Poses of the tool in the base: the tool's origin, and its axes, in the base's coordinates. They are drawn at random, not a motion.
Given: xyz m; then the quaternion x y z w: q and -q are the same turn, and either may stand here.
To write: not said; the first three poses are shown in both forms.
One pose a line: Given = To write
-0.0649, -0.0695, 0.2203, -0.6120, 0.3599, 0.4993, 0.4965 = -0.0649, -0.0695, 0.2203, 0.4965, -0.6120, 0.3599, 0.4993
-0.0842, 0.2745, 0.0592, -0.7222, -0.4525, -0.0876, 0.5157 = -0.0842, 0.2745, 0.0592, 0.5157, -0.7222, -0.4525, -0.0876
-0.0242, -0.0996, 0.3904, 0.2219, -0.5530, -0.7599, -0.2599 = -0.0242, -0.0996, 0.3904, 0.2599, -0.2219, 0.5530, 0.7599
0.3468, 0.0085, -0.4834, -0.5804, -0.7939, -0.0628, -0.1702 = 0.3468, 0.0085, -0.4834, 0.1702, 0.5804, 0.7939, 0.0628
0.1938, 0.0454, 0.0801, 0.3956, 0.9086, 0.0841, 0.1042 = 0.1938, 0.0454, 0.0801, 0.1042, 0.3956, 0.9086, 0.0841
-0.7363, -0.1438, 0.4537, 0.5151, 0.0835, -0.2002, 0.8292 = -0.7363, -0.1438, 0.4537, 0.8292, 0.5151, 0.0835, -0.2002
